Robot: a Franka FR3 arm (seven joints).
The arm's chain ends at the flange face. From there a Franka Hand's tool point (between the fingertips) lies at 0.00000 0.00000 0.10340 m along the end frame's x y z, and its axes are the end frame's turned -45 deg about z.
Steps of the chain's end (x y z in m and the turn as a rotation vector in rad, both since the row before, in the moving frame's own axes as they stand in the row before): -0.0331, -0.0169, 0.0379, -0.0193, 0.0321, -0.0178; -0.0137, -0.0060, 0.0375, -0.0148, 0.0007, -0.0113; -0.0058, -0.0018, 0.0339, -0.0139, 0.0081, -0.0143; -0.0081, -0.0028, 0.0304, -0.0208, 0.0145, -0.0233; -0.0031, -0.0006, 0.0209, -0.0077, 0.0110, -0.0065; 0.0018, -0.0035, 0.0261, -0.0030, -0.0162, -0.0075
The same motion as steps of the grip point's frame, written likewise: -0.0105, -0.0316, 0.0378, -0.0363, 0.0091, -0.0178; -0.0065, -0.0128, 0.0375, -0.0110, -0.0100, -0.0113; -0.0032, -0.0038, 0.0339, -0.0156, -0.0041, -0.0143; -0.0042, -0.0051, 0.0304, -0.0250, -0.0045, -0.0233; -0.0015, -0.0012, 0.0209, -0.0132, 0.0023, -0.0065; 0.0023, -0.0022, 0.0261, 0.0093, -0.0136, -0.0075
